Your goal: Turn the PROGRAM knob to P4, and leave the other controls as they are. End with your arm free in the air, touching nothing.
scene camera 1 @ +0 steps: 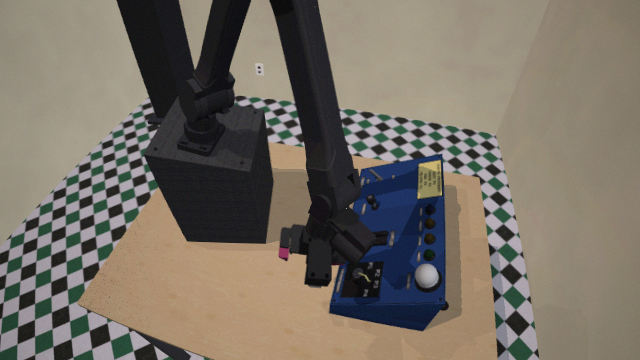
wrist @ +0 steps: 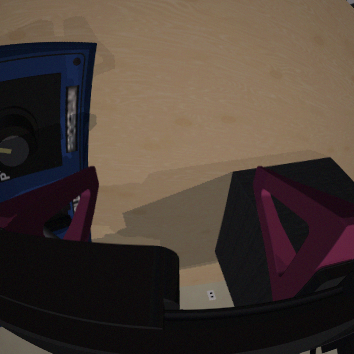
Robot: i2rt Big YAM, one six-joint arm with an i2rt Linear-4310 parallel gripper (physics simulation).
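Frame: origin at the arm's base, x ahead, y left, z up, level; metres.
Where they show: gripper, fingertip midpoint: (wrist: 175, 174); arm's base, origin of the base link: (scene camera 1: 202, 138).
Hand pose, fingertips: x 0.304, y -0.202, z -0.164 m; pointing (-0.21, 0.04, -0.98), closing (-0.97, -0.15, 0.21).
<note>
Things, the pixels of their top centre, and the offset from my fingertips. "*": a spot on its surface instead. Level surfaces: height alone.
- blue control panel, surface spot: (wrist: 30, 67) * 0.111 m ahead, 0.043 m right, 0.088 m down
- round dark PROGRAM knob, middle of its top: (wrist: 9, 155) (scene camera 1: 358, 271) 0.121 m ahead, 0.013 m left, 0.042 m down
- black plate, middle of its top: (scene camera 1: 363, 275) 0.135 m ahead, 0.012 m left, 0.054 m down
- white dome, surface spot: (scene camera 1: 427, 276) * 0.267 m ahead, 0.025 m right, 0.039 m up
- green lamp, surface spot: (scene camera 1: 429, 254) * 0.282 m ahead, 0.049 m left, 0.013 m up
- yellow label, surface spot: (scene camera 1: 430, 179) * 0.309 m ahead, 0.319 m left, 0.003 m down
- small black lever, middle of its top: (scene camera 1: 374, 196) 0.148 m ahead, 0.252 m left, 0.032 m down
- black switch, surface spot: (scene camera 1: 381, 238) * 0.176 m ahead, 0.132 m left, 0.062 m down
- wooden table, its level: 0.171 m down
The blue control panel (scene camera 1: 385, 311) (wrist: 30, 67) stands on the table. At its near left corner in the scene view, the round dark PROGRAM knob (scene camera 1: 357, 273) (wrist: 14, 151) sits on a black plate (scene camera 1: 348, 291) (wrist: 47, 92) marked P1 to P4. Its yellow pointer line runs toward the P2–P3 side in the scene view; the exact setting is hard to tell. My gripper (scene camera 1: 311, 257) (wrist: 175, 174) is open and empty, beside the knob. One magenta finger overlaps the panel edge in the wrist view; whether it touches is unclear. The other is over the table side.
The panel also bears a white dome (scene camera 1: 427, 276), a green lamp (scene camera 1: 429, 254), other dark lamps, a yellow label (scene camera 1: 430, 179), a small black lever (scene camera 1: 371, 199) and a black switch (scene camera 1: 381, 238) close to my wrist. The black arm pedestal (scene camera 1: 220, 200) (wrist: 240, 220) stands on the wooden table (scene camera 1: 225, 300) (wrist: 190, 75).
</note>
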